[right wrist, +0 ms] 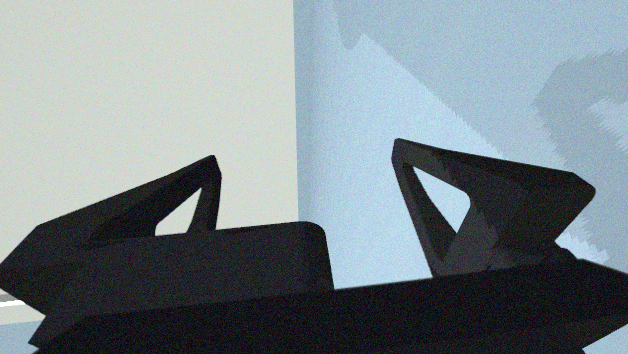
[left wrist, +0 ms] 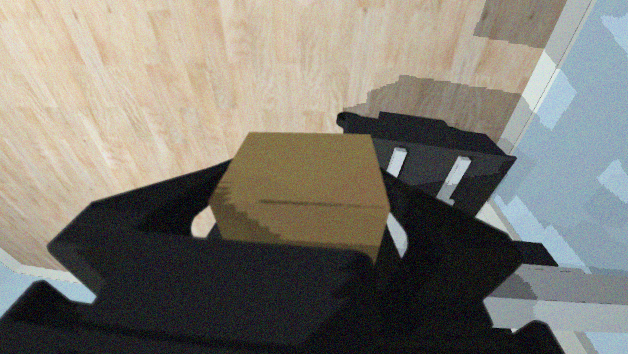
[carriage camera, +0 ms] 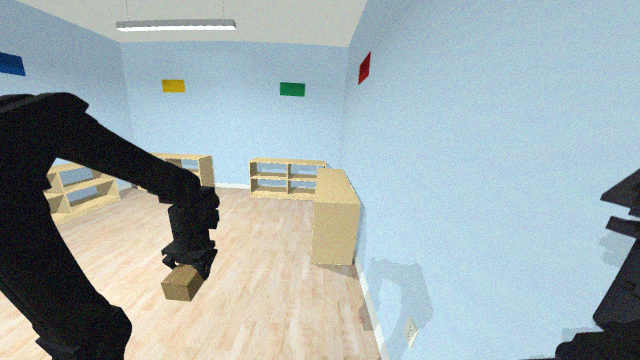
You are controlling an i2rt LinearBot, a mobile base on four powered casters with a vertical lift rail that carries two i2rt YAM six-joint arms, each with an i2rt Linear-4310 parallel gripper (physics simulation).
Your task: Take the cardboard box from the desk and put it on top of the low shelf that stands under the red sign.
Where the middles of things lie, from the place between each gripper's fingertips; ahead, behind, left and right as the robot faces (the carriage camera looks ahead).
Labels:
I see my right gripper 18 cm short of the brown cardboard box (carriage camera: pixel 183 282), 66 cm to the right of it and 40 cm above it.
Right now the brown cardboard box is 2 cm behind my left hand and 2 cm above it.

